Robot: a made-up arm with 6 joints.
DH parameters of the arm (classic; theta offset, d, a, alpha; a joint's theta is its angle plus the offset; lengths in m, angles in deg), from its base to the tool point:
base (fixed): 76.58 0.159 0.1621 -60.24
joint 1: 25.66 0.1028 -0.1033 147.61
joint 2: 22.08 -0.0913 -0.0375 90
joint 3: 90 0.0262 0.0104 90
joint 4: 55 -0.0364 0.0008 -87.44
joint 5: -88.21 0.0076 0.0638 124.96
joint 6: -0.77 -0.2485 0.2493 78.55
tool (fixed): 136.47 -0.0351 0 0
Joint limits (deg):
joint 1: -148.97..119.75
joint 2: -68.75..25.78
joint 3: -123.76..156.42
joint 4: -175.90..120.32
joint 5: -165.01..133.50
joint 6: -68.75..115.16
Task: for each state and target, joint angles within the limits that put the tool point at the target. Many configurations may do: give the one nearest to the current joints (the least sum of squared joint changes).
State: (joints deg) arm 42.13 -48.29 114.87 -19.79 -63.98 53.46
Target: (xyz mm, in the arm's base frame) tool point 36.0 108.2 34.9
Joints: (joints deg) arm 75.38 -47.35 115.19 26.57 -67.67 74.26
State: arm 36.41 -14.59 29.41 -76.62 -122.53 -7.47
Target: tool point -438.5 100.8 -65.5
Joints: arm -5.47 -6.49 28.22 -73.71 -135.26 -5.19
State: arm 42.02 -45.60 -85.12 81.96 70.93 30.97
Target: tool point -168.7 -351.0 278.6
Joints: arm 15.13 -15.11 -77.12 58.18 54.48 25.90
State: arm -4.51 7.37 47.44 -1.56 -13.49 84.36
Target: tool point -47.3 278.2 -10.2
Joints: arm 11.94 -3.63 81.82 3.36 -20.00 60.74
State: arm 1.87 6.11 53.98 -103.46 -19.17 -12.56
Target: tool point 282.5 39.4 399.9
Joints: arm 33.65 0.02 68.47 -100.56 5.72 -11.84
